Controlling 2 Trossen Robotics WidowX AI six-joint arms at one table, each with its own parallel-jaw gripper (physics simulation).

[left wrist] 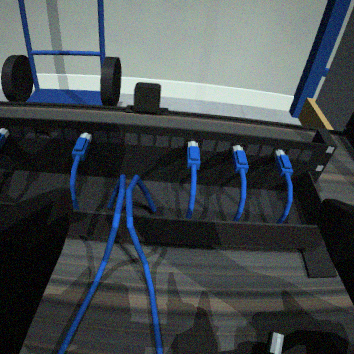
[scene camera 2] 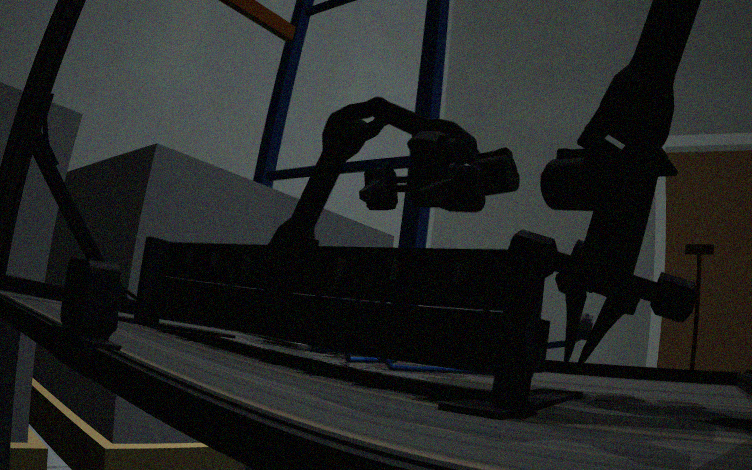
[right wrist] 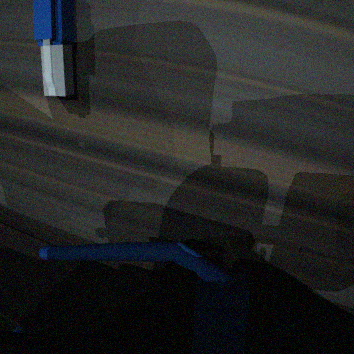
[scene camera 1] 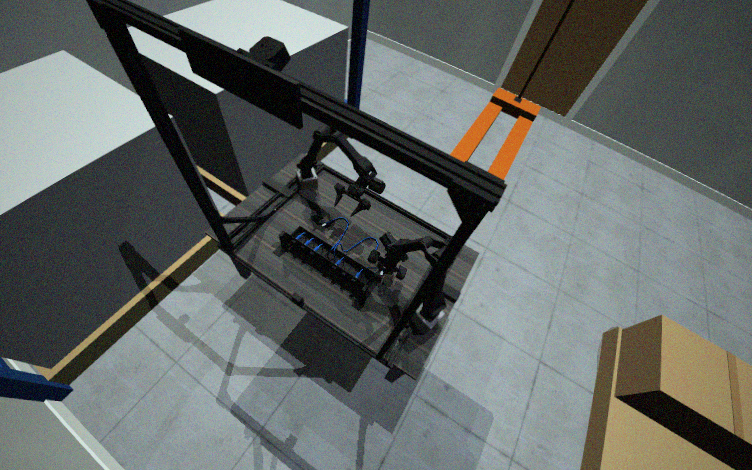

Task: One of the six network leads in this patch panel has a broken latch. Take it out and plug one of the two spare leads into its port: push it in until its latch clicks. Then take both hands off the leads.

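Places are measured from the left arm's base along level axes (x ahead, y left, z up), in metres.
Pixels of known places: left gripper, fingertip midpoint: [left wrist: 200, 206] [scene camera 2: 388, 195] [scene camera 1: 342, 211]; right gripper, fingertip midpoint: [scene camera 2: 572, 364] [right wrist: 209, 250] [scene camera 1: 380, 272]; left arm's base, origin of the base link: [scene camera 1: 306, 173]; right arm's base, origin of the base link: [scene camera 1: 429, 312].
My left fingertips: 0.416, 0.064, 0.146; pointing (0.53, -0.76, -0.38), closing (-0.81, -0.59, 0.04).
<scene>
Ahead of a thing's pixels: the offset from my left fingertips to its top centre, as dx, dy, dz. "spot": to the spot under its first point.
The black patch panel @(+0.134, -0.118, -0.106) [scene camera 1: 359, 293] [scene camera 2: 374, 289] [left wrist: 218, 123] stands on the table. Blue leads such as one at the right [left wrist: 241, 158] sit plugged in its ports, with an open gap of ports @(spot: +0.144, -0.135, -0.127) [left wrist: 140, 140] left of the middle. Two long blue leads @(spot: +0.084, -0.034, -0.133) [left wrist: 116, 228] @(spot: -0.021, +0.027, -0.208) [scene camera 1: 342, 230] run from the cable bar over the table. My left gripper [scene camera 1: 347, 205] is open and empty, hanging above the table behind the panel. My right gripper [scene camera 1: 385, 272] is shut on a blue lead @(spot: +0.246, +0.098, -0.168) [right wrist: 133, 251] low at the panel's near end. A loose blue plug with a white tip @(spot: +0.173, +0.099, -0.207) [right wrist: 53, 67] lies on the table.
Another white-tipped plug @(spot: -0.092, -0.063, -0.207) [left wrist: 275, 342] lies on the table close under my left wrist. A black cable bar [left wrist: 225, 234] runs in front of the ports. A black gantry frame [scene camera 1: 402, 154] spans the table. A blue hand truck [left wrist: 63, 53] stands beyond the panel.
</scene>
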